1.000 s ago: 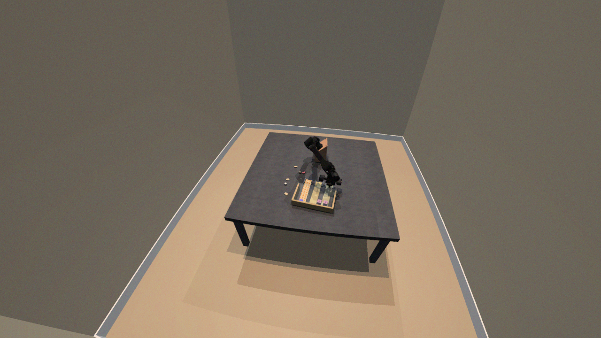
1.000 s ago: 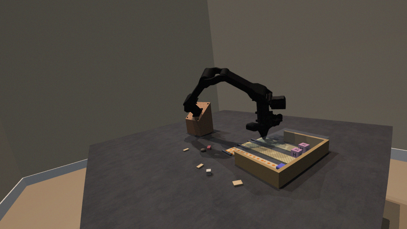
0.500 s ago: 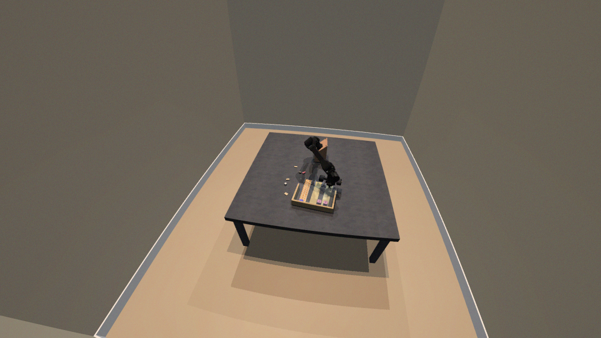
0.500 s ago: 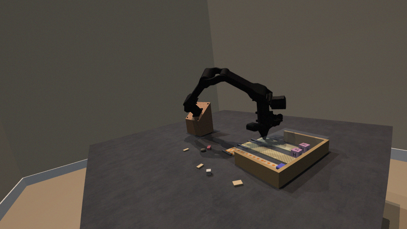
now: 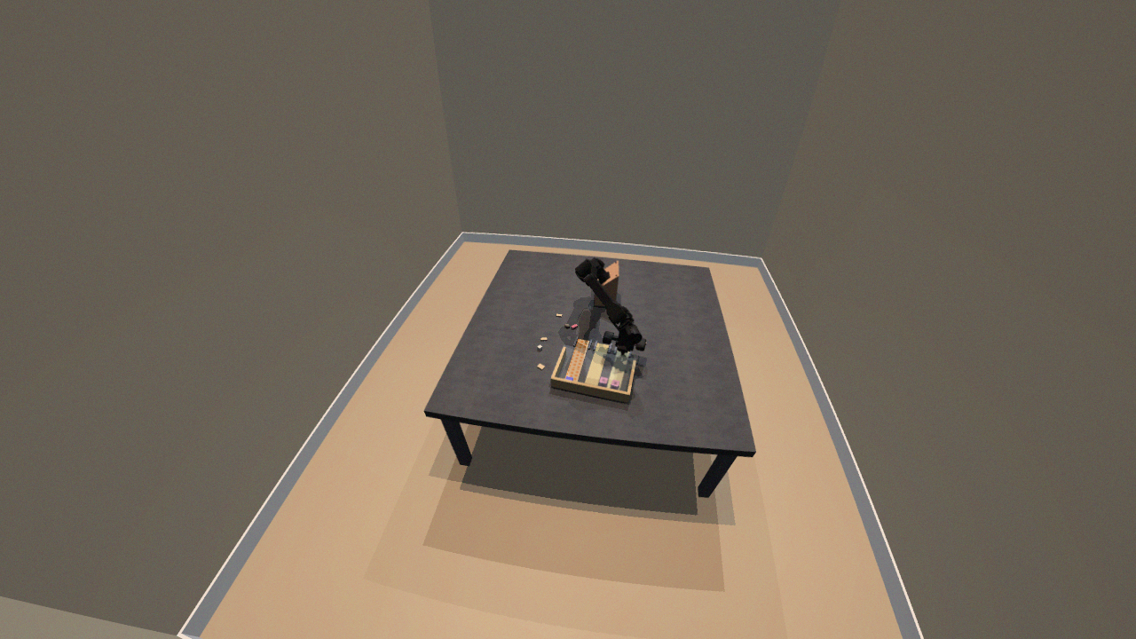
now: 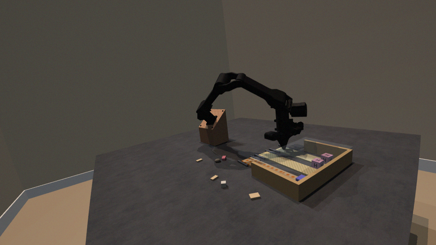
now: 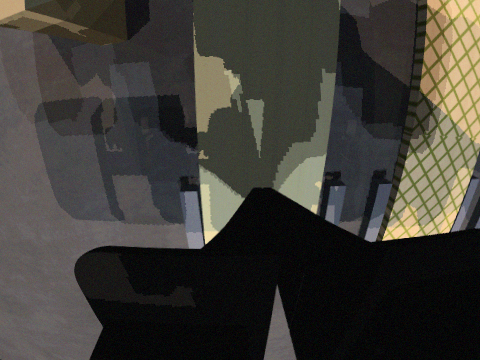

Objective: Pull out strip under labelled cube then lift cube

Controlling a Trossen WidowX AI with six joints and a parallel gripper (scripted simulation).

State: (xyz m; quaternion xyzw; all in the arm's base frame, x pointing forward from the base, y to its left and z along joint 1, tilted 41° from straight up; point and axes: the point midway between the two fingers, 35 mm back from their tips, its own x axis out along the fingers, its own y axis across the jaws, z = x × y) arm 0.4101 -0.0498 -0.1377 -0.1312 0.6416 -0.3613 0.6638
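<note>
Now: the pale yellow strip 9 cm ahead of my gripper tip and 3 cm to the right of it. From my gripper tip the other things lie so: white cube (4 cm behind, 38 cm to the right); red bit (19 cm behind, 21 cm to the right).
</note>
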